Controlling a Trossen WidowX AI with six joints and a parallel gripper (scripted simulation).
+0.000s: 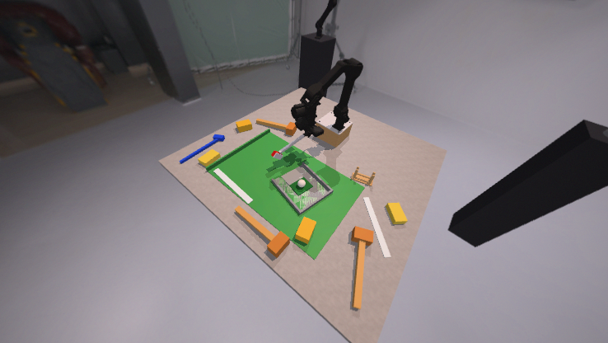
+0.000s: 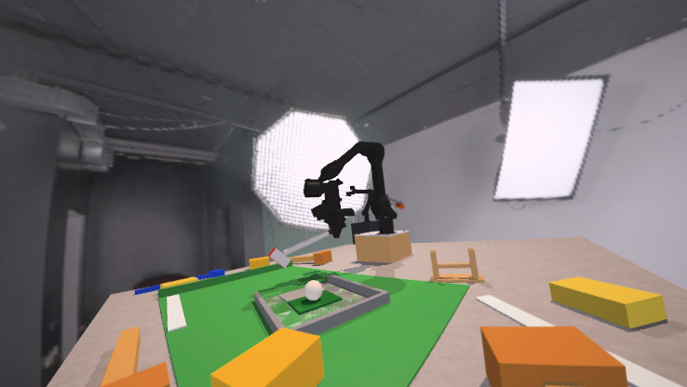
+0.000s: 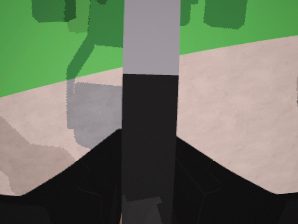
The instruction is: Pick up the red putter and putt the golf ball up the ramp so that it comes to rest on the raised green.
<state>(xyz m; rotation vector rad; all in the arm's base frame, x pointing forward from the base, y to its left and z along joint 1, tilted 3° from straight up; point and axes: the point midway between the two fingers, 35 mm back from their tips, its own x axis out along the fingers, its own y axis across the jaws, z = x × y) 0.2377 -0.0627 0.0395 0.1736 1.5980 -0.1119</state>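
Right now my gripper tip is 10 cm short of the red putter and 1 cm to the left of it. Also, from my gripper tip: green mat (24 cm ahead, 6 cm to the left, 12 cm below); grey-walled frame (22 cm ahead, 18 cm to the left, 12 cm below); white golf ball (22 cm ahead, 16 cm to the left, 9 cm below).
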